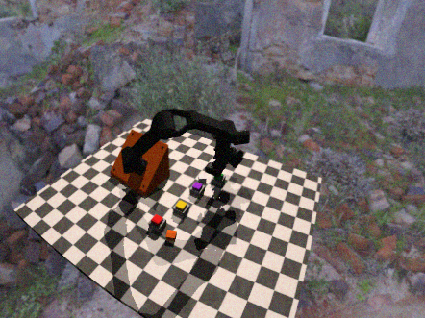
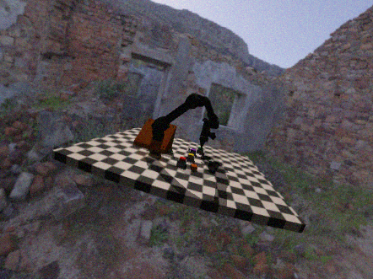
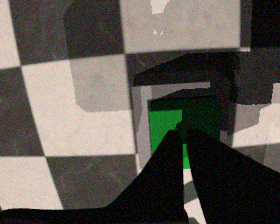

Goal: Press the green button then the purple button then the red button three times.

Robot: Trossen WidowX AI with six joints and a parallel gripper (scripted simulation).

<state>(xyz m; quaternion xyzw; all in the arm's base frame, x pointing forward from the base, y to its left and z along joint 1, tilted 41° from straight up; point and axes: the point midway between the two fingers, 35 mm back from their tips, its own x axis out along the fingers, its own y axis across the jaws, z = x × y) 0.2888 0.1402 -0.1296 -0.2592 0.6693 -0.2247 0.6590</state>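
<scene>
My gripper tip is 50 mm past the purple button cap, 110 mm to the left of it and 10 mm above it. Also, from my gripper tip: green button cap 10 mm below; red button cap 70 mm behind, 340 mm to the right, 10 mm below; yellow button cap 40 mm behind, 230 mm to the right, 10 mm below.
</scene>
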